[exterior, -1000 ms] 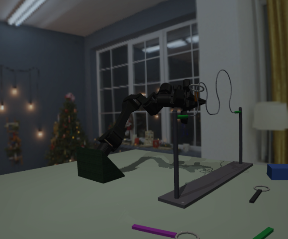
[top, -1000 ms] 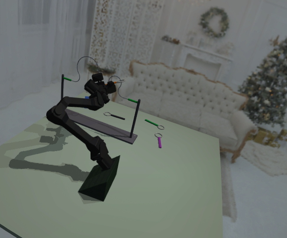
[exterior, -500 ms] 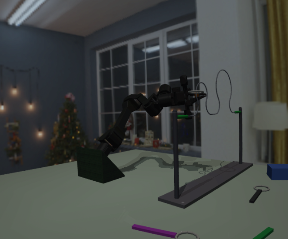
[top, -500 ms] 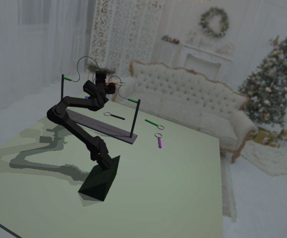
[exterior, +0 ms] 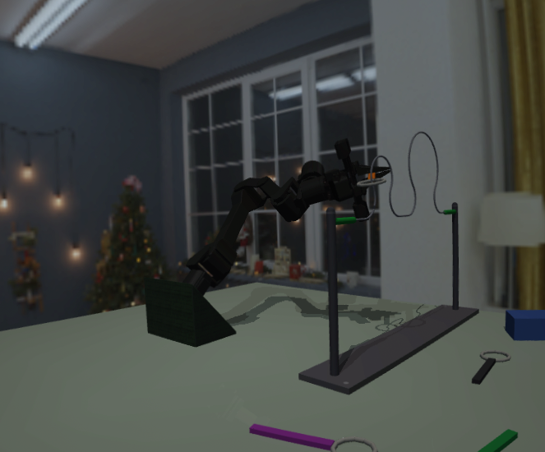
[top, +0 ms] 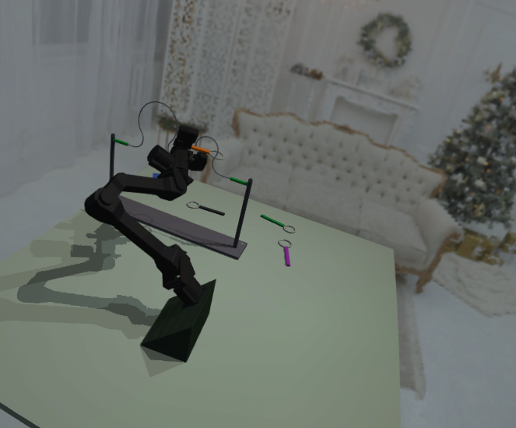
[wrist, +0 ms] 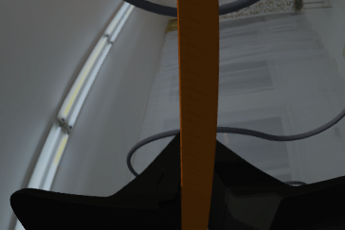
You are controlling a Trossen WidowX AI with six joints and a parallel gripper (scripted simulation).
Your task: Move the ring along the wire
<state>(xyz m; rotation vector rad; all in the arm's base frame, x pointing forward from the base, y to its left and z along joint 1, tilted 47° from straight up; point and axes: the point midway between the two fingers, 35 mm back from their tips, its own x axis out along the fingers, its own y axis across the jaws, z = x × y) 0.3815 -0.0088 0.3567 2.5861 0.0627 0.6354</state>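
The wire rig is 30 mm ahead of my gripper tip, 20 mm to the left of it and 150 mm below it.
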